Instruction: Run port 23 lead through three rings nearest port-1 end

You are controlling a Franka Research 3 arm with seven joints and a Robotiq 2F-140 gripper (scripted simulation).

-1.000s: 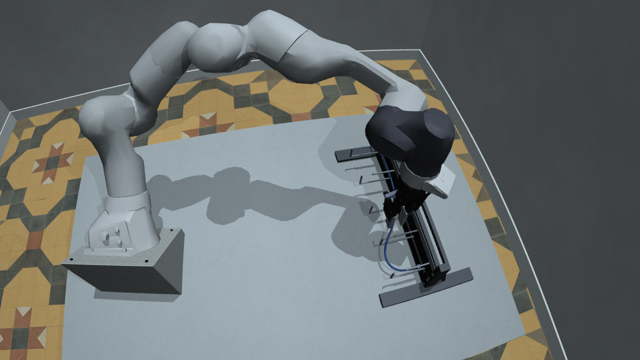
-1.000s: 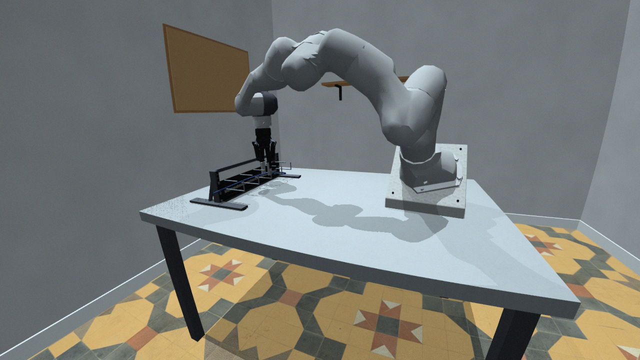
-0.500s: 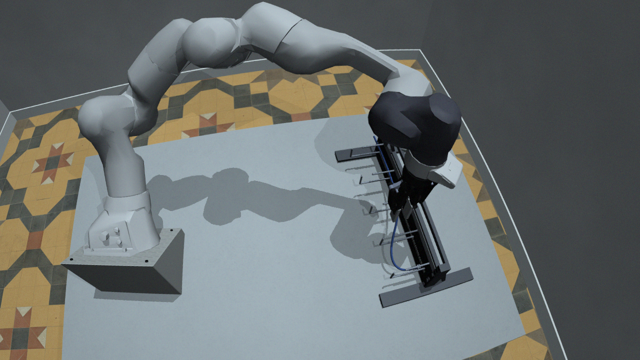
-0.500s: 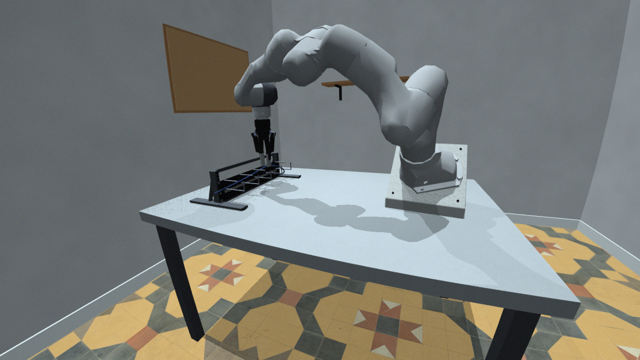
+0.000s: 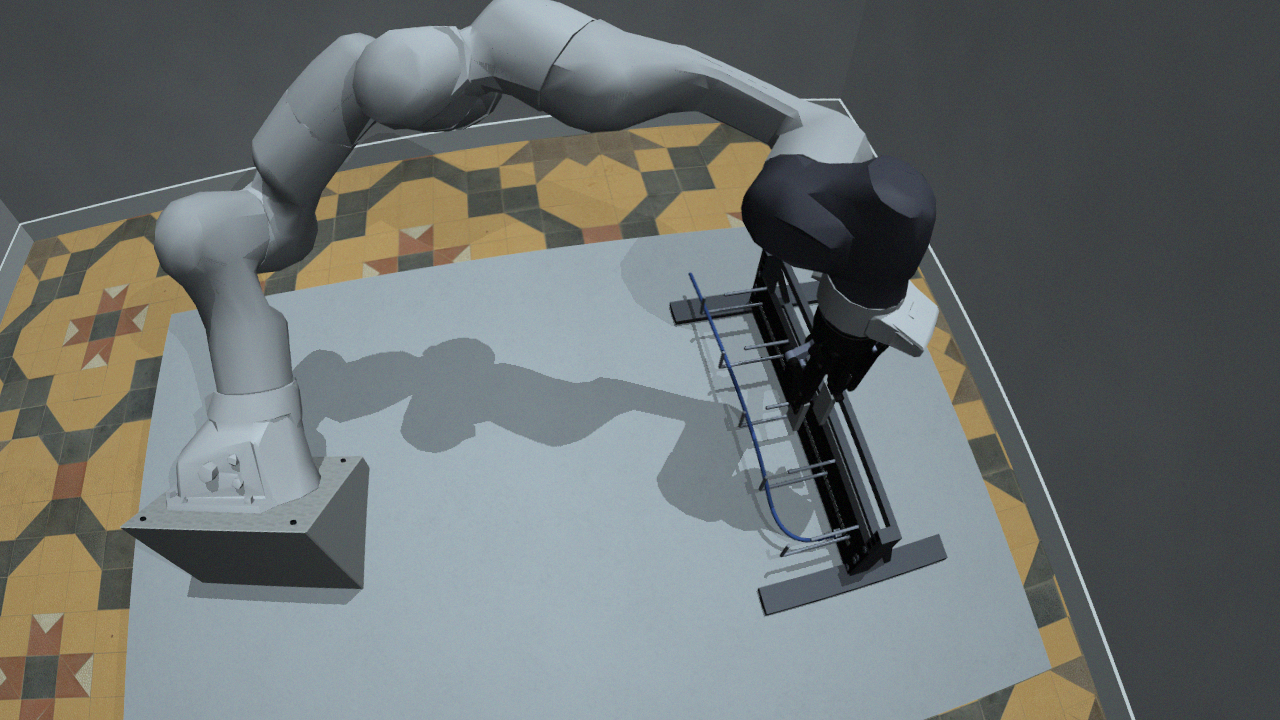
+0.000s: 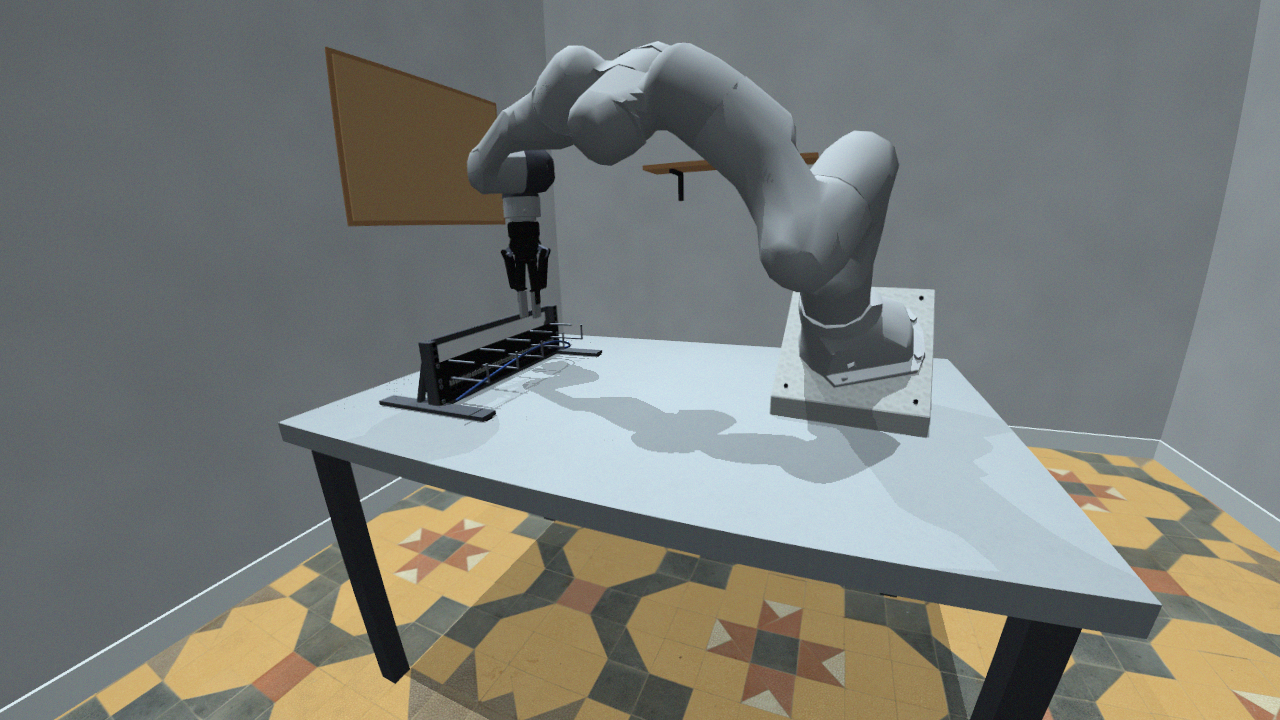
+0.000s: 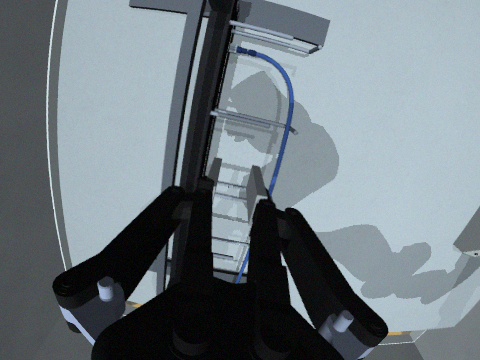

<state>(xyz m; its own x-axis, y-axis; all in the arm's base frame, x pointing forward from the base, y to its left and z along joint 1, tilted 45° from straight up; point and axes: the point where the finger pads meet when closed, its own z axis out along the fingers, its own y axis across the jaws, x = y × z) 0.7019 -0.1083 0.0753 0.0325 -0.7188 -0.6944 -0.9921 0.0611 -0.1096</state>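
Now: the rack 11 cm below my hand, 6 cm ahead of it and 5 cm to the left of it.
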